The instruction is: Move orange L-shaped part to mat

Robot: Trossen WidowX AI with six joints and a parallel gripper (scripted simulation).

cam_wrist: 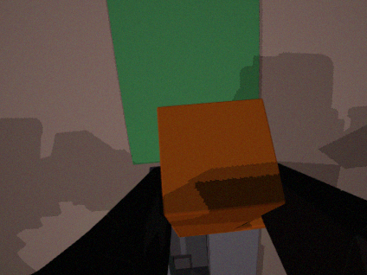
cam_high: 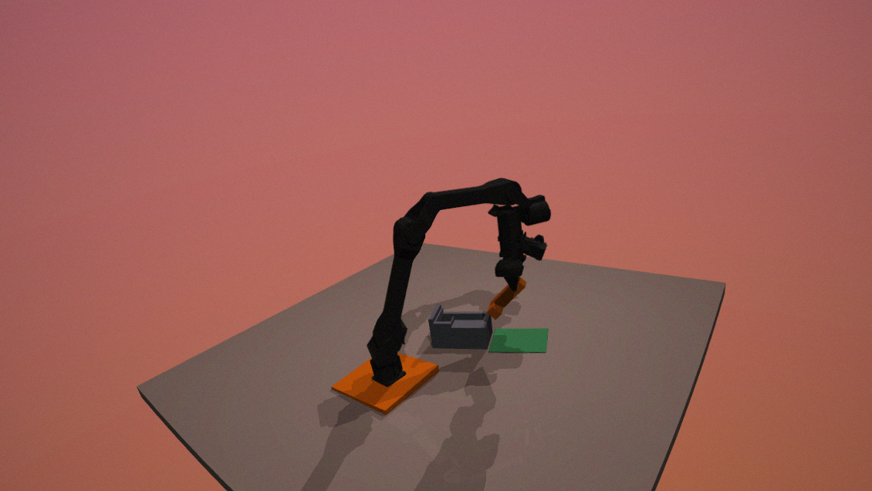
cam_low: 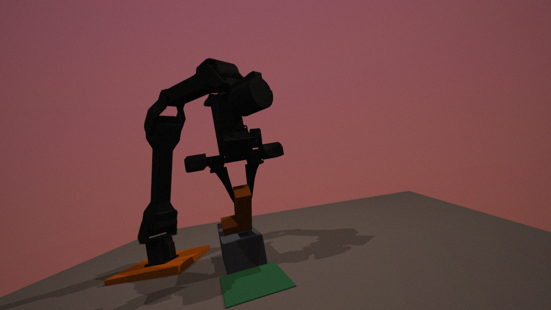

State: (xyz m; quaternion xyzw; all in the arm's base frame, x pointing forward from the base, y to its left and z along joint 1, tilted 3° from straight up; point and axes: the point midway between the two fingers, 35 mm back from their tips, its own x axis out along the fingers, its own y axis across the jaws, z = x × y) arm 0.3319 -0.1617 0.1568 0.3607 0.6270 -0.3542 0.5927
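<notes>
The green mat is 17 cm below my gripper tip. From my gripper tip the other things lie so: orange L-shaped part (3 cm below, 3 cm behind, 2 cm to the left).
</notes>
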